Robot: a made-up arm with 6 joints.
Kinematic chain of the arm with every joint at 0, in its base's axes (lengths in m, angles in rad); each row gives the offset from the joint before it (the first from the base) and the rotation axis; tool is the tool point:
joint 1: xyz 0 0 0.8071 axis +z
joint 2: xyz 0.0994 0 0 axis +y
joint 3: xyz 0 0 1.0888 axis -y
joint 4: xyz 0 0 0.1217 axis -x
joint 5: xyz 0.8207 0 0 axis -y
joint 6: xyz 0.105 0 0 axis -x
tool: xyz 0 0 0
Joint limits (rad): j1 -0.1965..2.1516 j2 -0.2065..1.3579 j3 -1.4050..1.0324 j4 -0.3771..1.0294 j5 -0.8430..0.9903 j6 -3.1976..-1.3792
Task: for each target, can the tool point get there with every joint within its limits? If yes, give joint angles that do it. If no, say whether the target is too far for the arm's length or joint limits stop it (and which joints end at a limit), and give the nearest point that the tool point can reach.
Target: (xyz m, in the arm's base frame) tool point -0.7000 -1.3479 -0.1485
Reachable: no: joint limits stop it (at a limit: joint 1, joint 2, joint 4) | nearest point 0.4240 -0.1511 0.5005 | short by 1.765 m
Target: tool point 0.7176 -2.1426 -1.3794
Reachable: no: too far | nearest point 1.1135 -0.2874 0.1395 | short by 2.430 m
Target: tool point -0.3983 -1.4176 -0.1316
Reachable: no: joint limits stop it (at a limit: joint 1, joint 2, joint 4, joint 5) | nearest point 0.4810 -0.1643 0.4335 | short by 1.632 m
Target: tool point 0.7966 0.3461 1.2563
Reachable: yes | joints 0.4095 0.0787 -0.8031 0.1991 0.0141 -1.5156
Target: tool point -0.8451 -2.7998 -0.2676
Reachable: no: too far | nearest point 0.4770 -0.1635 0.4380 | short by 3.033 m
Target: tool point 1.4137 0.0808 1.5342
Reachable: yes | joints 0.0891 0.4275 0.0523 0.7338 -0.7008 -2.8311
